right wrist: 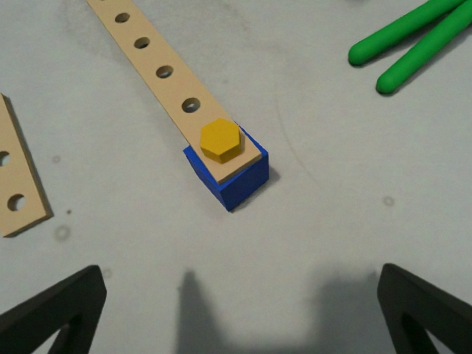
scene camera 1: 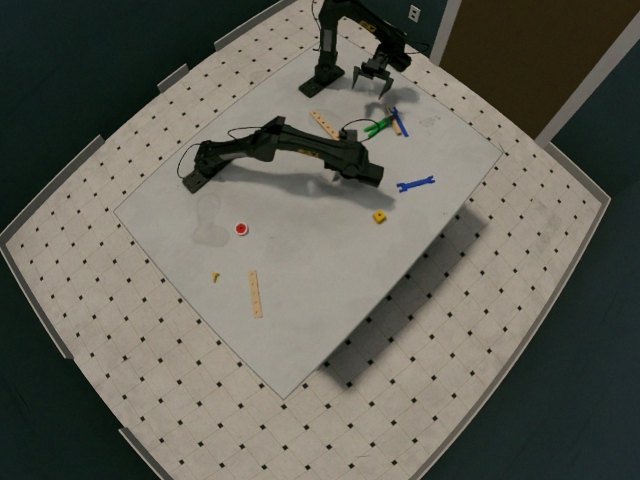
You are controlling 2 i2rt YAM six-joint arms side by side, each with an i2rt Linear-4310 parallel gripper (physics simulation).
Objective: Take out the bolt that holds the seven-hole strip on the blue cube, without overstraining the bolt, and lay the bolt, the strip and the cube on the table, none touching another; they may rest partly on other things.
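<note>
The blue cube [right wrist: 245, 182] stands on the table in the right wrist view. The end of the seven-hole strip [right wrist: 153, 57] [scene camera 1: 324, 124] lies on top of it, and the yellow hex head of the bolt [right wrist: 220, 140] sits on that end. The strip runs off to the upper left. In scene camera 1 the right arm hides the cube and the bolt. My right gripper [right wrist: 240, 277] is open and empty, its fingertips apart at the bottom of its wrist view, short of the cube. My left gripper [scene camera 1: 368, 91] is open and empty, above the table at the upper right.
Another wooden strip [right wrist: 21, 185] lies left of the cube. Green pliers [scene camera 1: 379, 125] [right wrist: 400, 32] lie near a blue tool [scene camera 1: 401, 125]. A blue wrench [scene camera 1: 416, 183], a yellow block [scene camera 1: 379, 216], a red-and-white round piece [scene camera 1: 240, 228], a small yellow piece [scene camera 1: 215, 276] and a strip [scene camera 1: 255, 294] lie apart.
</note>
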